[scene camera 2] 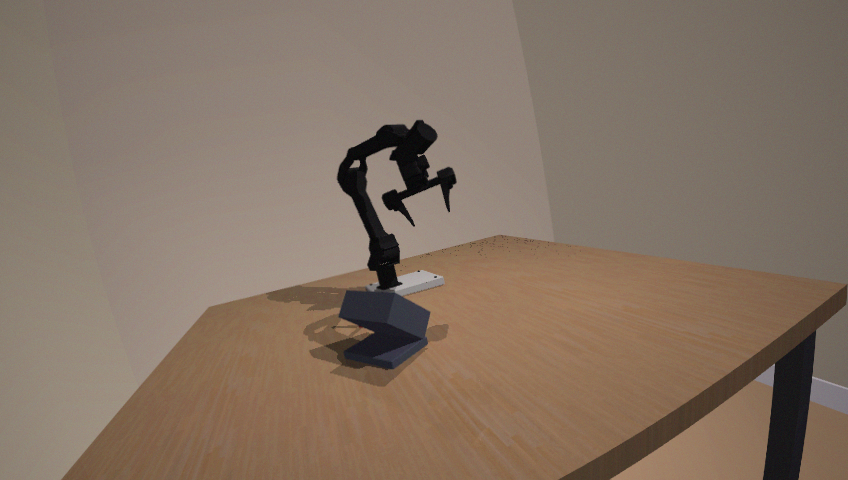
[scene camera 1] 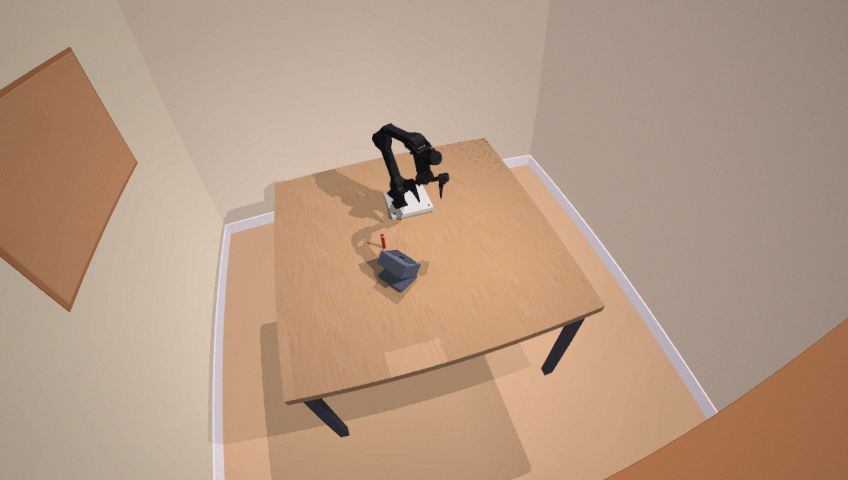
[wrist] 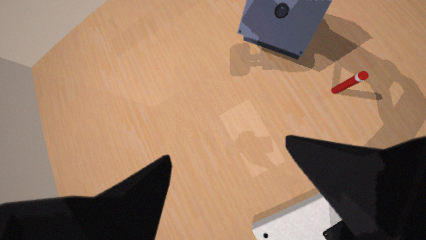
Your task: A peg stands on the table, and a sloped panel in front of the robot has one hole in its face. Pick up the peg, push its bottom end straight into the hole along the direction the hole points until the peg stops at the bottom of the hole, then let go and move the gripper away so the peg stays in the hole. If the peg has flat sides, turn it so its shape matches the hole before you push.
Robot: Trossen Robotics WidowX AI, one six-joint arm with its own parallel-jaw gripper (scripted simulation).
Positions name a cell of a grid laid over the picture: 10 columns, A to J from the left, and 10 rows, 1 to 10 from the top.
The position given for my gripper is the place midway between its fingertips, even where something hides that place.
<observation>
My gripper (scene camera 2: F5) is open and holds nothing. Further things: a sloped panel (scene camera 2: E7).
My gripper also shows in the wrist view (wrist: F7). The sloped panel shows as well in scene camera 1 (scene camera 1: E6).
</observation>
